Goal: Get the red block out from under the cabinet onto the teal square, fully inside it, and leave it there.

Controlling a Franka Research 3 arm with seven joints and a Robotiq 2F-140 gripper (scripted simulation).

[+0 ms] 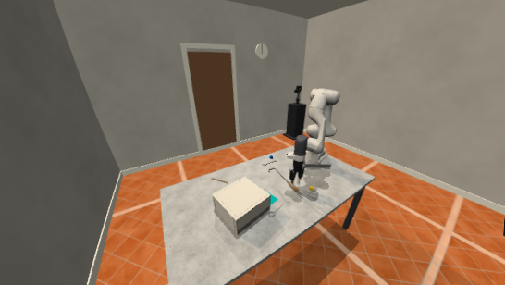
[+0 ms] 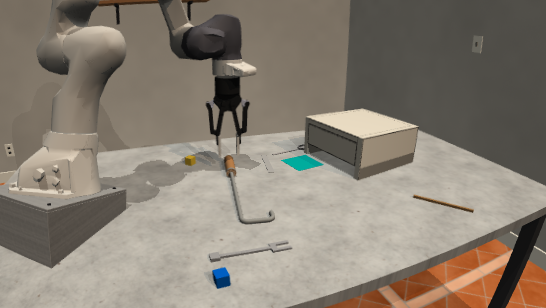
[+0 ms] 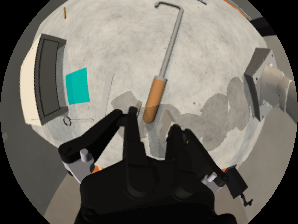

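Right now the yellow cube is 120 mm behind my hand, 70 mm to the left of it and 70 mm below it. Also, from my hand: hook tool 160 mm to the right, 70 mm below, 20 mm ahead; teal square 240 mm ahead, 80 mm below, 30 mm to the right; red block 440 mm ahead, 60 mm below, 20 mm to the right.
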